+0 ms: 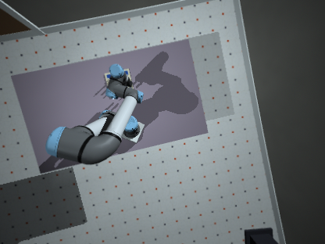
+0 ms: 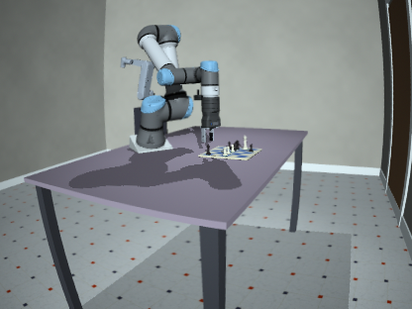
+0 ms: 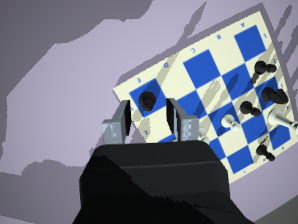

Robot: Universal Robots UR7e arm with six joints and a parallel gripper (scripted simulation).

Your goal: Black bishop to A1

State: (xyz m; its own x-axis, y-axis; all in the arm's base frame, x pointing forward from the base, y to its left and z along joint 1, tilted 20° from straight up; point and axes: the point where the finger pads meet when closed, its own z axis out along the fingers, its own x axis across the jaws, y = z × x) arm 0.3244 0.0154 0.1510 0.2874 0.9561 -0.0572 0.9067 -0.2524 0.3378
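Now: the chessboard 90 mm to the left of my hand, 80 mm below it and 60 mm ahead of it. Also, from my hand: tall white piece: 170 mm to the left, 90 mm ahead, 40 mm below.
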